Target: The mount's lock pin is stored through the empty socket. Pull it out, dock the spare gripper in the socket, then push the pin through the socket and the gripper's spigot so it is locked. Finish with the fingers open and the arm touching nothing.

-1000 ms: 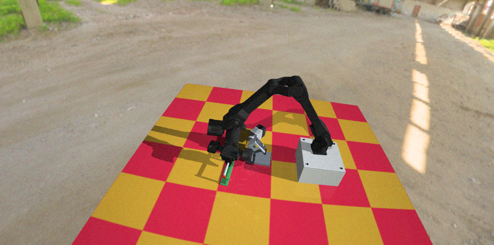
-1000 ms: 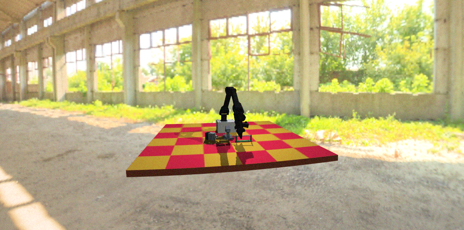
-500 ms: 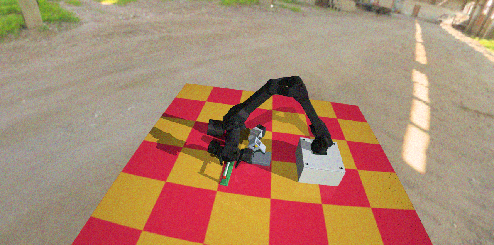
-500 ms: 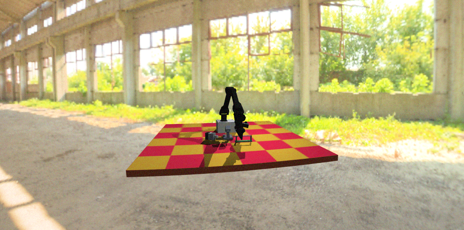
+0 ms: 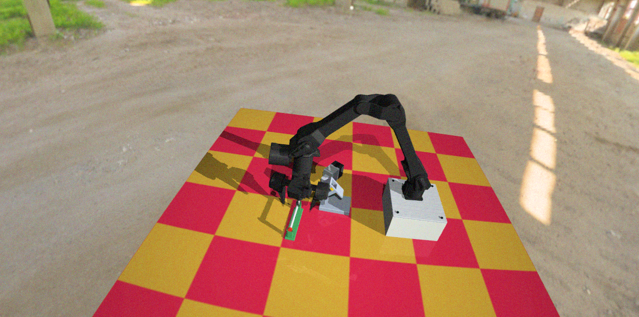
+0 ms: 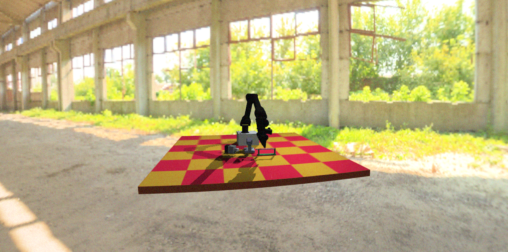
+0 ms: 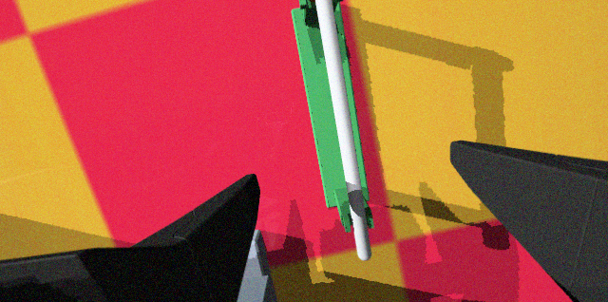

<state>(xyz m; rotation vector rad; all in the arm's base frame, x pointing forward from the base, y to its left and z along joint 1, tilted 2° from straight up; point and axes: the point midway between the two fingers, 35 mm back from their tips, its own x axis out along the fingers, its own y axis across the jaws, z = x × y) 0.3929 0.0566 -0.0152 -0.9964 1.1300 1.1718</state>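
Now: gripper tip 40 mm above the green cradle and 20 mm to the right of it. Round my gripper tip: spare gripper 220 mm to the right, 120 mm behind, 40 mm below; grey mount 120 mm behind, 80 mm to the right, 10 mm below.
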